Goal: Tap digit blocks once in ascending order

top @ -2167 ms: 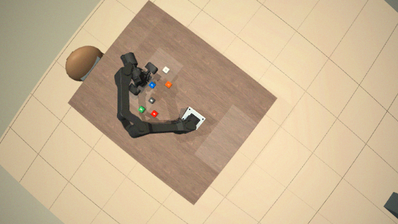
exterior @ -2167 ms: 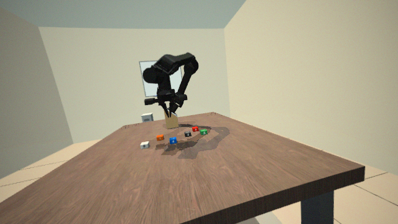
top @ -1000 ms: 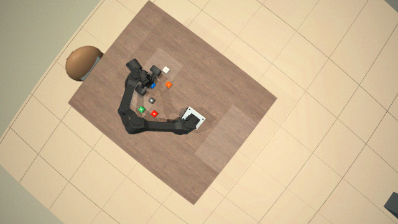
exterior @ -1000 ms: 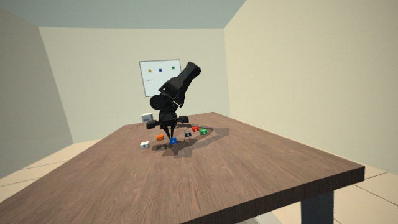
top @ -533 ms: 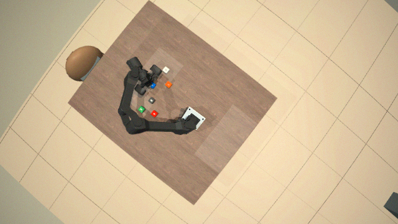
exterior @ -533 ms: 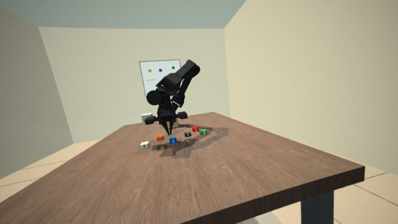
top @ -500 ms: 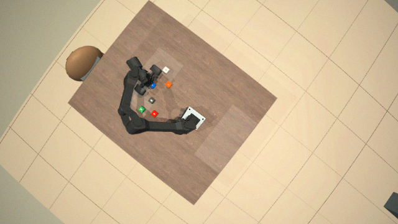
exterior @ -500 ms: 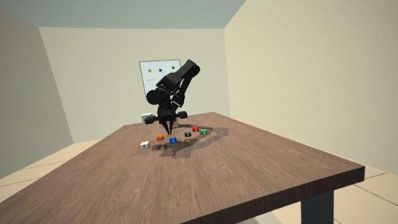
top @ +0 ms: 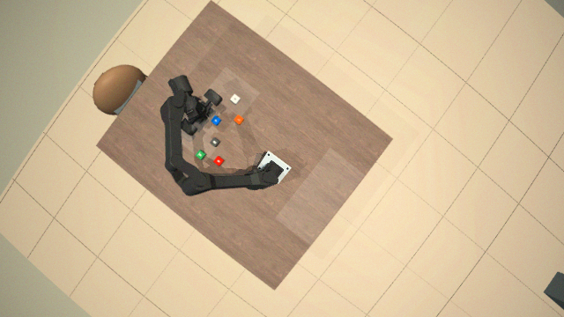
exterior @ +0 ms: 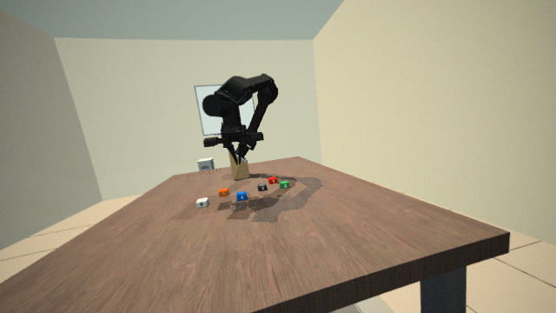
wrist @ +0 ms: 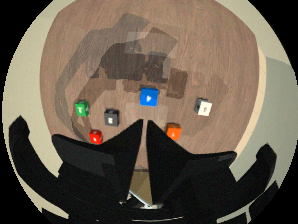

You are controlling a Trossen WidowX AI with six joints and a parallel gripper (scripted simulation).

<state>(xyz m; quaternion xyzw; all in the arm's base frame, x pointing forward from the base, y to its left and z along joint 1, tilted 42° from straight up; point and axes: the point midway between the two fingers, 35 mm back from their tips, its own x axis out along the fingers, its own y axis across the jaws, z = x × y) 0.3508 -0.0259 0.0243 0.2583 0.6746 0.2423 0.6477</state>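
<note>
The green block lies 4 cm behind my gripper tip, 16 cm to the left of it and 11 cm below it. The rest, counted from my gripper tip: blue block 11 cm below; black block 6 cm behind, 8 cm to the left, 11 cm below; orange block 8 cm behind, 7 cm to the right, 11 cm below.
</note>
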